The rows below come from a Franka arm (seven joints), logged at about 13 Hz.
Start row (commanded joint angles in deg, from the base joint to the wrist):
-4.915, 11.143, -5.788, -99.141, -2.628, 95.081, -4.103
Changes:
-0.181, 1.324, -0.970, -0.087, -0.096, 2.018, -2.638
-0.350, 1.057, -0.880, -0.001, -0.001, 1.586, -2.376
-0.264, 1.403, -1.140, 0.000, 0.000, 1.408, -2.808
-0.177, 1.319, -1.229, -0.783, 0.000, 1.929, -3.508
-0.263, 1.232, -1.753, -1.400, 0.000, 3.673, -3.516
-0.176, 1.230, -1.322, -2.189, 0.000, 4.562, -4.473
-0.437, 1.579, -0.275, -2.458, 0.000, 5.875, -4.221
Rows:
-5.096, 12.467, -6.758, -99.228, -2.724, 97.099, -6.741
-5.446, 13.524, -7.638, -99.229, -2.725, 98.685, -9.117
-5.710, 14.927, -8.778, -99.229, -2.725, 100.093, -11.925
-5.887, 16.246, -10.007, -100.012, -2.725, 102.022, -15.433
-6.150, 17.478, -11.760, -101.412, -2.725, 105.695, -18.949
-6.326, 18.708, -13.082, -103.601, -2.725, 110.257, -23.422
-6.763, 20.287, -13.357, -106.059, -2.725, 116.132, -27.643

